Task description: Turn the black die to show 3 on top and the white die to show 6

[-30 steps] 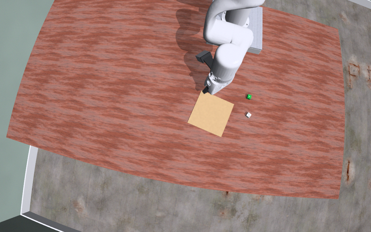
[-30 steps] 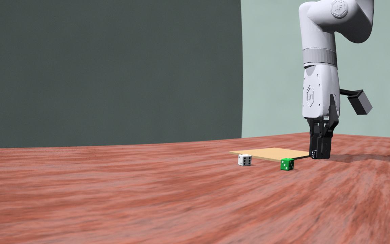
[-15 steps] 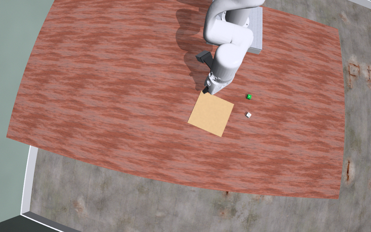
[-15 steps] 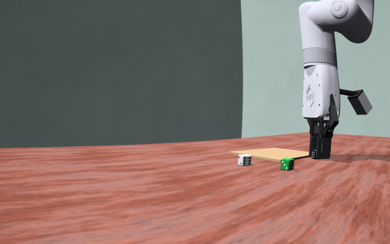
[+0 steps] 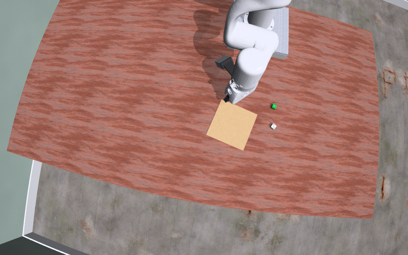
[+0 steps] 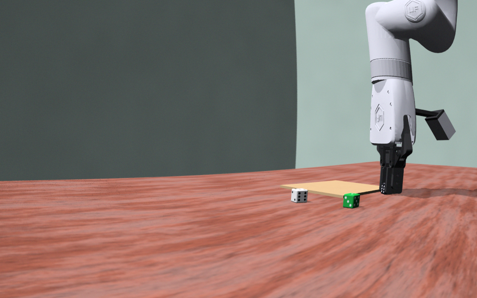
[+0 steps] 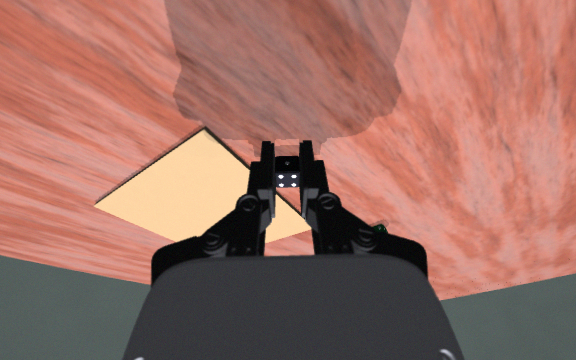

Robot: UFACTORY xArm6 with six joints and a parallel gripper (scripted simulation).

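The black die is 1 cm ahead of my hand and 1 cm below it. Round my hand: green die (3 cm ahead, 14 cm to the left, 1 cm below); then white die (10 cm ahead, 13 cm to the left, 1 cm below); then tan mat (10 cm ahead, 2 cm to the right, 2 cm below).
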